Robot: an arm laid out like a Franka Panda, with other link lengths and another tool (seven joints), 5 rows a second.
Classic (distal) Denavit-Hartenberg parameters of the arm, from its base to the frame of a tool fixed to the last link. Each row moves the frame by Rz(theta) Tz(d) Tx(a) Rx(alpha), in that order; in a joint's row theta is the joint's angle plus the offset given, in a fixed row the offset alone. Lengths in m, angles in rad.
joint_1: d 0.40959; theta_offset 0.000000; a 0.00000; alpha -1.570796
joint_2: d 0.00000; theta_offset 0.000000; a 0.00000; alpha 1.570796
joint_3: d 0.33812; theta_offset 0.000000; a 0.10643; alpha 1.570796
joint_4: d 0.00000; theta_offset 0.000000; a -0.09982; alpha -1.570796
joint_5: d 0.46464; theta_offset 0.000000; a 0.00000; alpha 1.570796
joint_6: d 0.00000; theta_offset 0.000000; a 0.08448; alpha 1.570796
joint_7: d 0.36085; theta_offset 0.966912; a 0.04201; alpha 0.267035
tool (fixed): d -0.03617; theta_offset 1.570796; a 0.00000; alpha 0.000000
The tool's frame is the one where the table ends.
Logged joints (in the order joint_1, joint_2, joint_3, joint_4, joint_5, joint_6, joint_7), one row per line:
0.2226 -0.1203 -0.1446 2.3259 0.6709 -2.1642 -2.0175
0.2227 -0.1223 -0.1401 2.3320 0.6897 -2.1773 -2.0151
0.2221 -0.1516 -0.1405 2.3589 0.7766 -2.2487 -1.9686
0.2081 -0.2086 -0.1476 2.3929 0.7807 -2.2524 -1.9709
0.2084 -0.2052 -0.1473 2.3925 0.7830 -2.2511 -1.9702
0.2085 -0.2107 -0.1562 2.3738 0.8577 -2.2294 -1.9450
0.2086 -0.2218 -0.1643 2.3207 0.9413 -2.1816 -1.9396
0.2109 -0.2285 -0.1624 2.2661 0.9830 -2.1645 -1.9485
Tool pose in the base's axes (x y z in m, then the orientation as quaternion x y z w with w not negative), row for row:
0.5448 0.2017 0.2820 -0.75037 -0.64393 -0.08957 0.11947
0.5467 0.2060 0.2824 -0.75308 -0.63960 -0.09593 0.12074
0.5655 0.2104 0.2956 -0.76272 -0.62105 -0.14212 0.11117
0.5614 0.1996 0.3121 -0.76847 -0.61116 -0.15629 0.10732
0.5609 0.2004 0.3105 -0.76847 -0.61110 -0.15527 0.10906
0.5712 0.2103 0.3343 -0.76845 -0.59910 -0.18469 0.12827
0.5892 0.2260 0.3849 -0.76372 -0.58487 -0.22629 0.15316
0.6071 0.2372 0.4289 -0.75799 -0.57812 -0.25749 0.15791
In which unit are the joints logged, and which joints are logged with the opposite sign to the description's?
The joints are logged in radians. Opposite sign: joint_4, joint_6, joint_7.
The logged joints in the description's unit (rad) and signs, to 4 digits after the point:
0.2226 -0.1203 -0.1446 -2.3259 0.6709 2.1642 2.0175
0.2227 -0.1223 -0.1401 -2.3320 0.6897 2.1773 2.0151
0.2221 -0.1516 -0.1405 -2.3589 0.7766 2.2487 1.9686
0.2081 -0.2086 -0.1476 -2.3929 0.7807 2.2524 1.9709
0.2084 -0.2052 -0.1473 -2.3925 0.7830 2.2511 1.9702
0.2085 -0.2107 -0.1562 -2.3738 0.8577 2.2294 1.9450
0.2086 -0.2218 -0.1643 -2.3207 0.9413 2.1816 1.9396
0.2109 -0.2285 -0.1624 -2.2661 0.9830 2.1645 1.9485

